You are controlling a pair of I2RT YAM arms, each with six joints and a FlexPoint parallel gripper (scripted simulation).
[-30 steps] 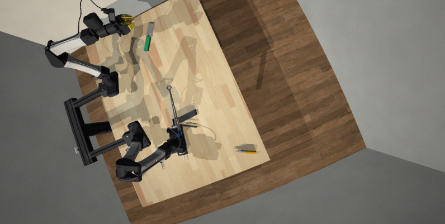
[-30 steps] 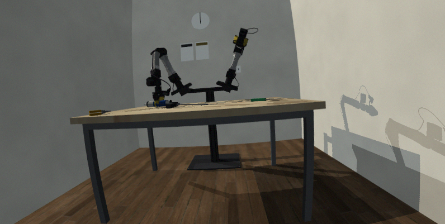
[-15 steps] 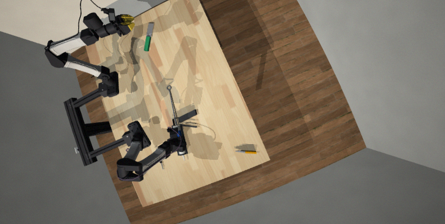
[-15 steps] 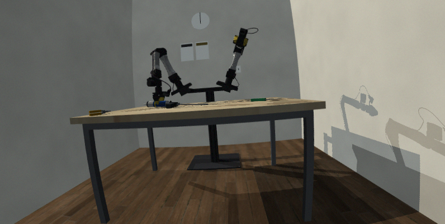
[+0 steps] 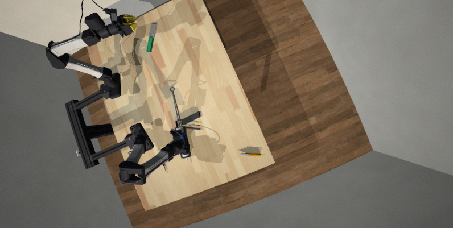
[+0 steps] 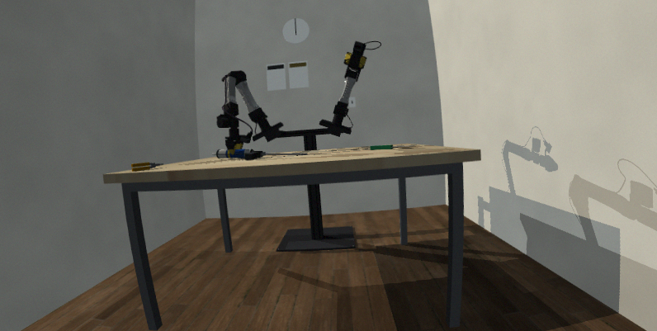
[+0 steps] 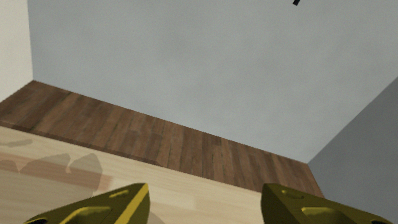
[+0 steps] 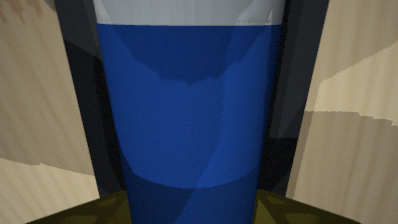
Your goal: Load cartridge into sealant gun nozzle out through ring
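Observation:
Right now my right hand is 10 mm past the cartridge, 20 mm to the left of it and 10 mm above it. From my right hand the other things lie so: plunger rod (80 mm ahead, 260 mm to the left, 30 mm below); thumb plate (50 mm ahead, 160 mm to the left, 20 mm below); dark screwdriver (230 mm behind, 60 mm to the right, 20 mm below).

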